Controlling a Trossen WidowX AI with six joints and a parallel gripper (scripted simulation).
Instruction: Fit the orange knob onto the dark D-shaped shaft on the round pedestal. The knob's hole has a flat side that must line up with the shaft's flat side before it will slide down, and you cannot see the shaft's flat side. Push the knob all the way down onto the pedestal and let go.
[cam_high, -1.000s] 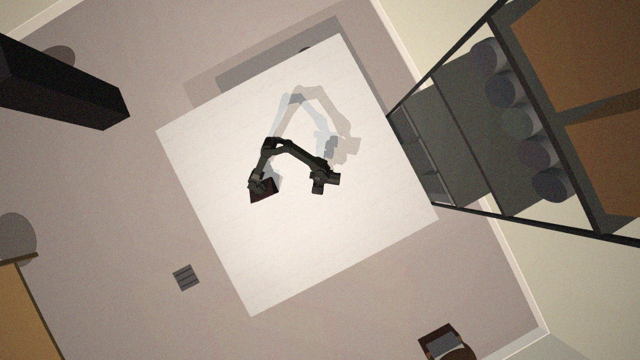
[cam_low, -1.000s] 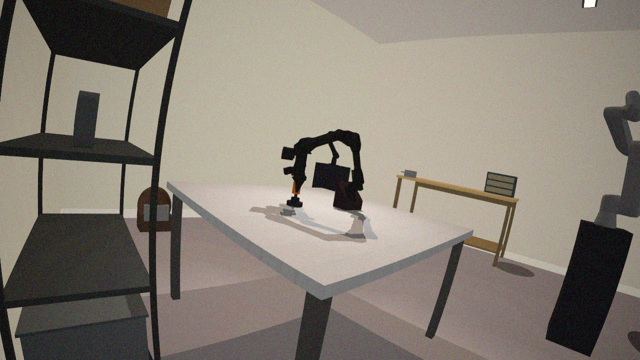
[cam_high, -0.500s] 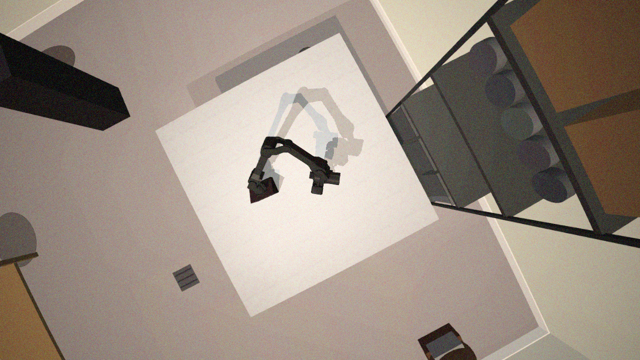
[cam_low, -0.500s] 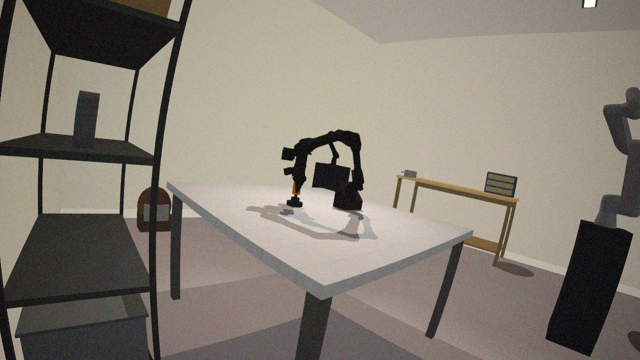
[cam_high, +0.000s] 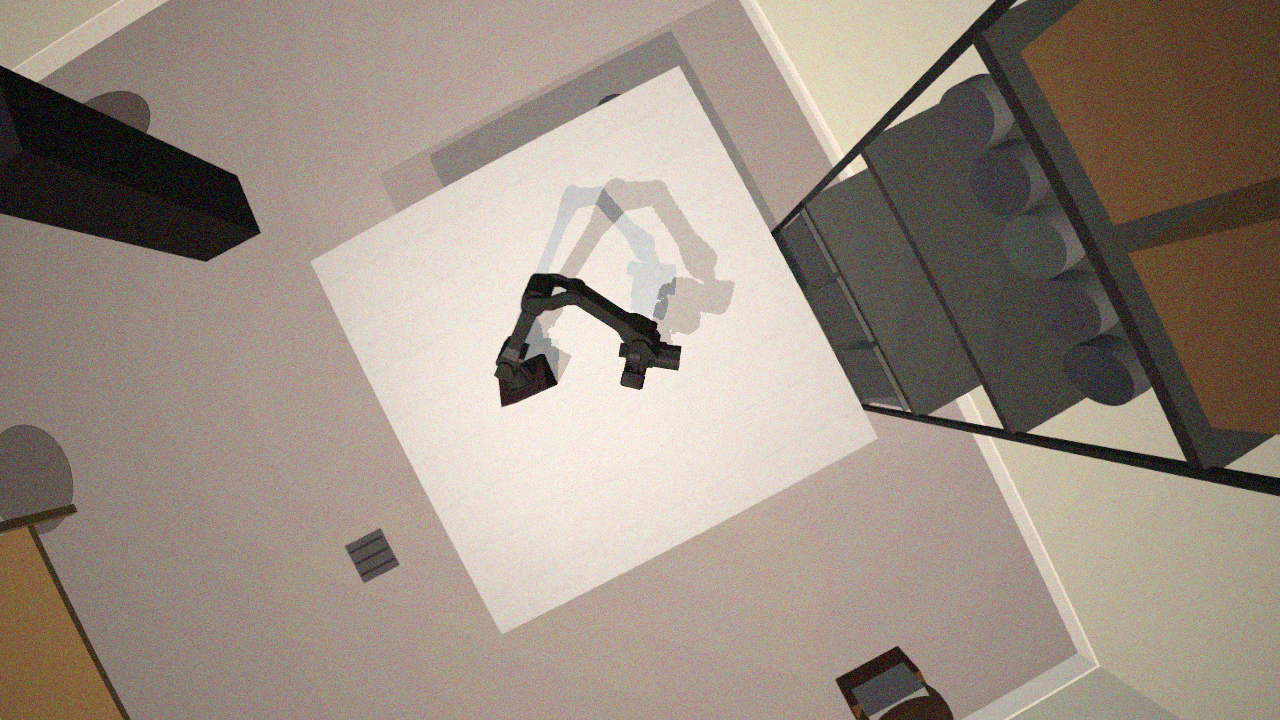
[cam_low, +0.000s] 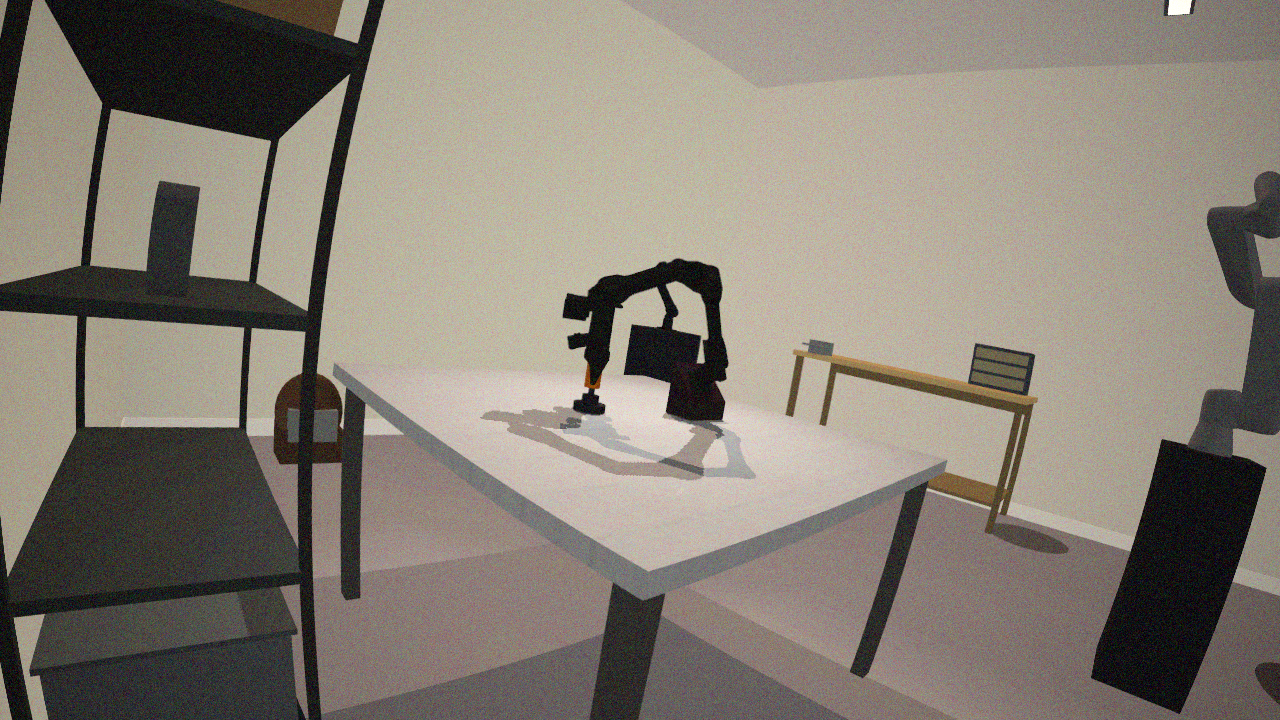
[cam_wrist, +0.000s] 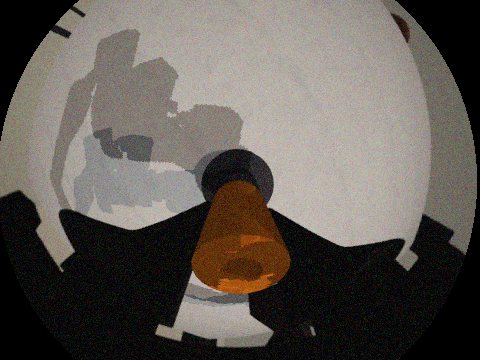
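Now: the orange knob 2 cm above my gripper tip. From my gripper tip the other things lie so: dark round pedestal: 4 cm below.
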